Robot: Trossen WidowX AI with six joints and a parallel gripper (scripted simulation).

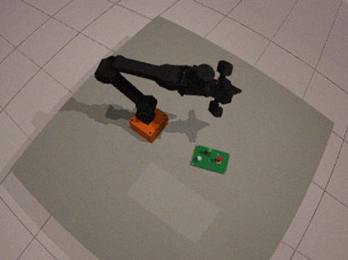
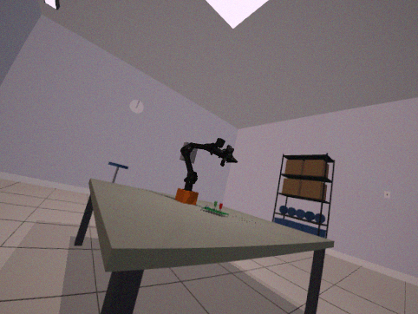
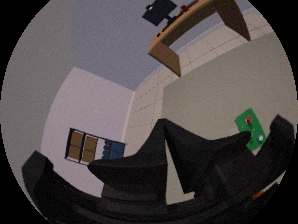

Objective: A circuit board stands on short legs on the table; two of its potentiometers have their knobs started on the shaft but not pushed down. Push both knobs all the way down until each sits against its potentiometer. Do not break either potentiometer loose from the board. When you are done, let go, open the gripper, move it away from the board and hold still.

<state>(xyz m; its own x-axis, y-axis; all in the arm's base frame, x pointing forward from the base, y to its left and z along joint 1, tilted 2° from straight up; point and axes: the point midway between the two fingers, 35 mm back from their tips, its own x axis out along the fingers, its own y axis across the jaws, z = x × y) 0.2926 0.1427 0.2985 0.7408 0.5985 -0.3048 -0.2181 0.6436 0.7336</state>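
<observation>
Right now my gripper tip is 33 cm above the green round knob and 13 cm to the left of it. From my gripper tip the other things lie so: red knob 34 cm below, 14 cm to the right, 6 cm ahead.
</observation>
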